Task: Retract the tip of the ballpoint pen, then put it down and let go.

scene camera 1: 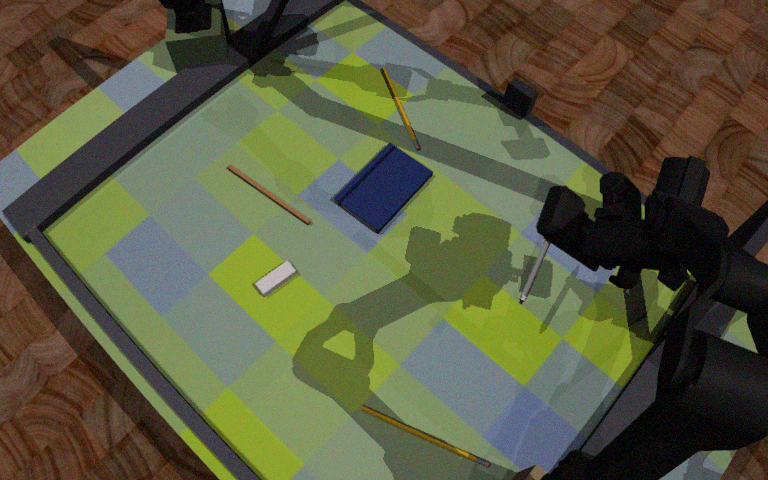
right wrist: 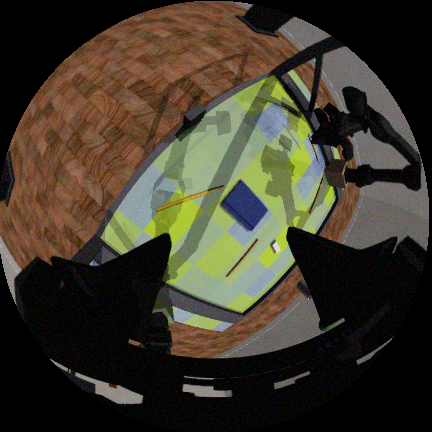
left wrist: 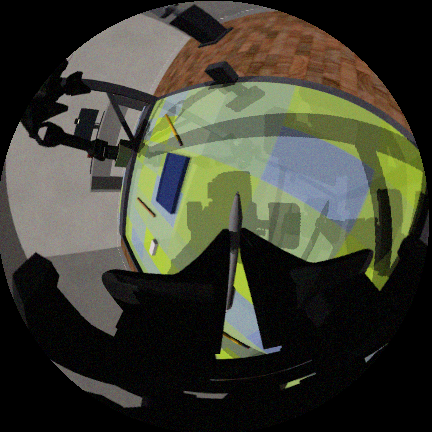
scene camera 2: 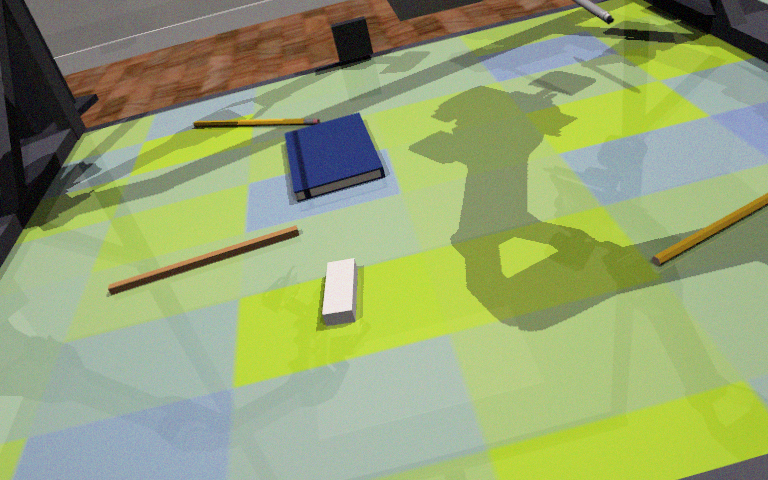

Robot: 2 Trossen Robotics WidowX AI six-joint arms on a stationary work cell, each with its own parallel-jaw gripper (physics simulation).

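Observation:
A grey ballpoint pen is held slanting above the checkered table, apart from its shadow. My left gripper is shut on the pen's barrel. In the left wrist view the pen's conical end points up and away past the fingertips; in scene camera 1 its other end, light with a small dark end piece, points down. Whether the writing tip is out is too small to tell. My right gripper is open and empty, high over the far side from the pen.
A blue notebook lies mid-table. A white eraser and a brown stick lie left of it in scene camera 1. One yellow pencil lies behind the notebook, another pencil near the front. Dark rails edge the table.

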